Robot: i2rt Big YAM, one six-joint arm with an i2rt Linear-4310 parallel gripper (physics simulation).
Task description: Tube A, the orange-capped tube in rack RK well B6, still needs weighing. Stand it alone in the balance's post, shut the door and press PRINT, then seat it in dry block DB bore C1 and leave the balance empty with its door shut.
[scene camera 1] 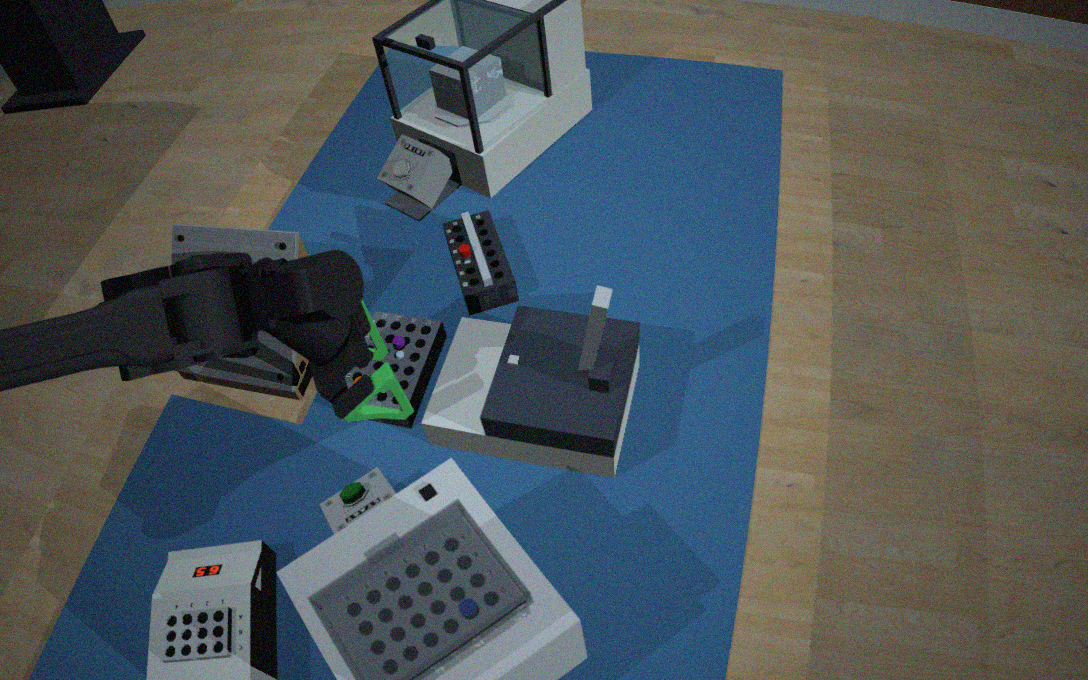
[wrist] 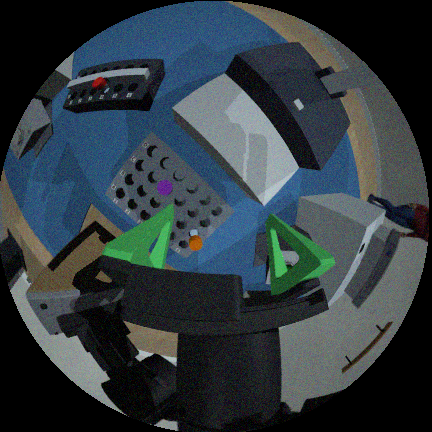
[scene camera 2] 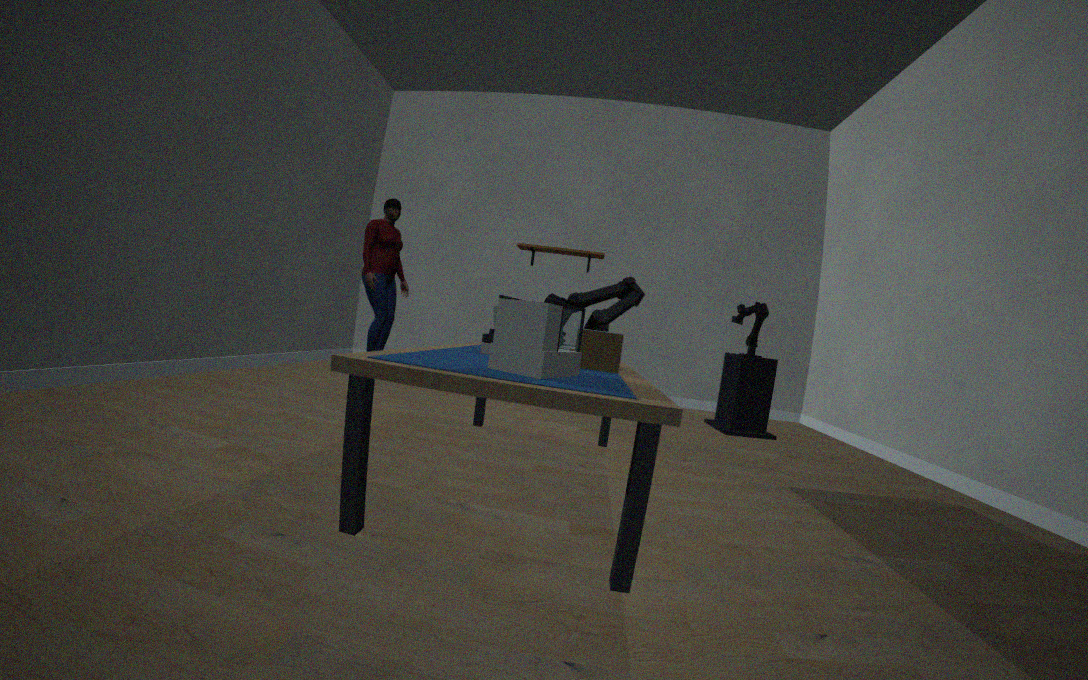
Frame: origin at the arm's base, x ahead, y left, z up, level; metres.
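Where they show: gripper, between the fingertips: (scene camera 1: pixel 396 384) (wrist: pixel 222 213); arm's base, origin of its link: (wrist: pixel 91 315) (scene camera 2: pixel 599 347).
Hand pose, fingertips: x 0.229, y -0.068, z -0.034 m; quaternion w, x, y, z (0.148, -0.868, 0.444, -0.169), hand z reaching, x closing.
Note:
Things, the pixels of their top centre, and the offset from my fingertips. "pt": a spot on its surface instead.
- Tube A's orange cap, centre of its top: (wrist: pixel 195 244) (scene camera 1: pixel 360 381) dy +0.000, dx -0.042, dz +0.000 m
- grey rack RK, centre of its top: (wrist: pixel 167 201) (scene camera 1: pixel 388 359) dy +0.046, dx -0.028, dz -0.025 m
- purple-capped tube, centre of its top: (wrist: pixel 163 192) (scene camera 1: pixel 394 340) dy +0.055, dx -0.016, dz +0.000 m
- glass-walled balance, a spot on its surface: (scene camera 1: pixel 533 132) pt dy +0.431, dx +0.079, dz -0.008 m
- PRINT panel, a spot on its surface: (scene camera 1: pixel 417 172) pt dy +0.323, dx -0.058, dz +0.010 m
- Dry block DB, centre of its top: (scene camera 1: pixel 195 605) dy -0.276, dx -0.135, dz +0.015 m
- black rack, centre of its top: (scene camera 1: pixel 475 244) (wrist: pixel 99 74) dy +0.210, dx +0.043, dz -0.007 m
- white unit, a spot on its surface: (wrist: pixel 225 130) pt dy +0.047, dx +0.064, dz -0.010 m
- dark lid, a spot on its surface: (scene camera 1: pixel 553 400) pt dy -0.020, dx +0.172, dz +0.025 m
- upright handle, a spot on its surface: (scene camera 1: pixel 595 328) pt dy +0.003, dx +0.214, dz +0.113 m
- large white instrument, a spot on its surface: (scene camera 1: pixel 545 641) pt dy -0.266, dx +0.205, dz +0.080 m
- blue cap, a spot on its surface: (scene camera 1: pixel 468 608) pt dy -0.263, dx +0.156, dz +0.135 m
Tube A's orange cap (scene camera 1: pixel 357 380) (wrist: pixel 195 243) shows at the near end of the grey rack RK (scene camera 1: pixel 429 354) (wrist: pixel 153 138), which also holds a purple-capped tube (scene camera 1: pixel 398 341) (wrist: pixel 165 187). My gripper (scene camera 1: pixel 398 384) (wrist: pixel 222 213) is open and empty over the rack, with its green fingers apart. In the wrist view the orange cap lies low between the fingers, nearer the left one. The glass-walled balance (scene camera 1: pixel 533 132) stands at the back; its door state is unclear. The PRINT panel (scene camera 1: pixel 417 172) is before it. Dry block DB (scene camera 1: pixel 240 577), with a red display, is at bottom left.
A black rack (scene camera 1: pixel 493 299) (wrist: pixel 125 104) with a red cap stands between rack RK and the balance. A white unit (scene camera 1: pixel 461 384) (wrist: pixel 225 130) with a dark lid (scene camera 1: pixel 553 400) and upright handle (scene camera 1: pixel 595 328) is right of RK. A large white instrument (scene camera 1: pixel 545 641) holds a blue cap (scene camera 1: pixel 468 608).

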